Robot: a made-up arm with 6 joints. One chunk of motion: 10 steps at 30 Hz.
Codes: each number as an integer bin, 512 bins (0 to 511) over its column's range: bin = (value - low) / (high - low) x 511, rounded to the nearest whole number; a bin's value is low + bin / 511 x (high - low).
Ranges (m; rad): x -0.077..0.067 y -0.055..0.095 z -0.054..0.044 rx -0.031..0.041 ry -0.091..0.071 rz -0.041..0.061
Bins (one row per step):
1: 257 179 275 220 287 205
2: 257 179 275 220 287 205
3: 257 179 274 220 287 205
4: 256 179 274 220 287 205
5: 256 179 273 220 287 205
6: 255 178 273 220 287 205
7: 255 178 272 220 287 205
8: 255 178 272 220 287 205
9: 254 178 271 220 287 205
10: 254 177 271 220 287 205
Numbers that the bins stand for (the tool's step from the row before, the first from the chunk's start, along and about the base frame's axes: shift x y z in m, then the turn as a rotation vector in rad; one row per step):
1: -0.00458 -0.00246 -0.00126 0.00000 -0.00001 -0.00008
2: -0.00458 -0.00246 -0.00126 0.00000 -0.00001 -0.00008
3: -0.00458 -0.00246 -0.00145 0.00000 -0.00001 -0.00008
4: -0.00486 -0.00246 -0.00145 0.00000 -0.00001 -0.00008
5: -0.00486 -0.00246 -0.00164 0.00000 -0.00001 -0.00008
6: -0.00514 -0.00275 -0.00164 0.00000 -0.00001 -0.00008
7: -0.00514 -0.00275 -0.00184 0.00000 -0.00001 -0.00008
8: -0.00514 -0.00275 -0.00184 0.00000 -0.00001 -0.00008
9: -0.00542 -0.00275 -0.00203 0.00000 -0.00001 -0.00008
10: -0.00542 -0.00304 -0.00203 0.00000 -0.00001 -0.00008

